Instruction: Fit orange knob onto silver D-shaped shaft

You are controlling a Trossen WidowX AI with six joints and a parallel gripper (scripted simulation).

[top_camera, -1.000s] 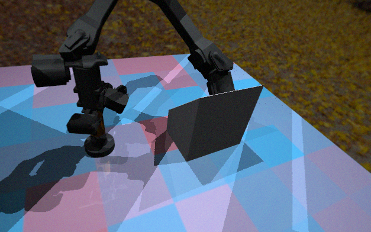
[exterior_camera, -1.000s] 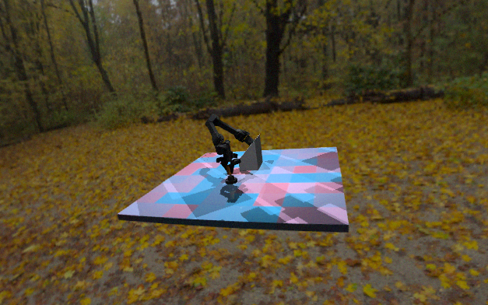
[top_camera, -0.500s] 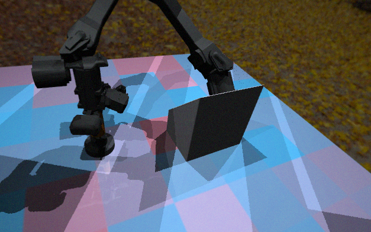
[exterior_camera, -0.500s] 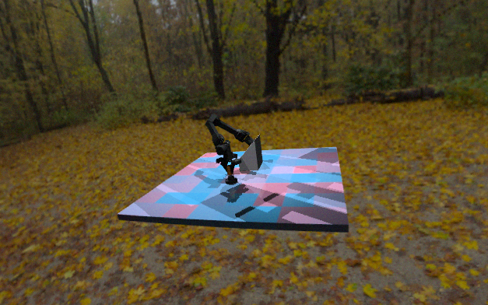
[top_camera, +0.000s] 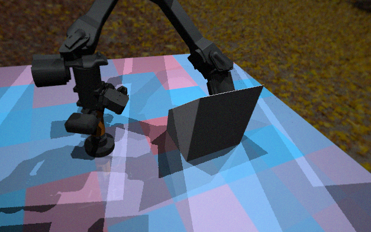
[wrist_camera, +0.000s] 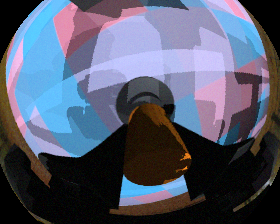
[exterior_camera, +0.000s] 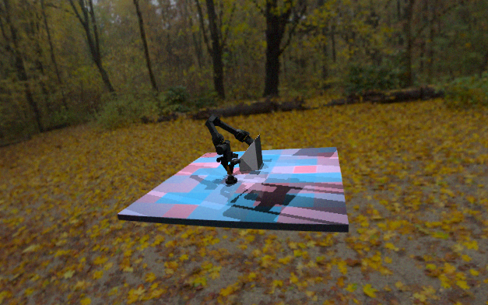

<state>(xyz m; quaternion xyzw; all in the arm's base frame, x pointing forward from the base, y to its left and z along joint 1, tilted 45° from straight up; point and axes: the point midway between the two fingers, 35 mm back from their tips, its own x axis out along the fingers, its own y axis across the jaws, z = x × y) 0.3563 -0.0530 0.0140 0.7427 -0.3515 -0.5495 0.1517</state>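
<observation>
Right now the orange knob is 30 mm above my gripper tip. From my gripper tip the other things lie so: round pedestal (40 mm below).
</observation>
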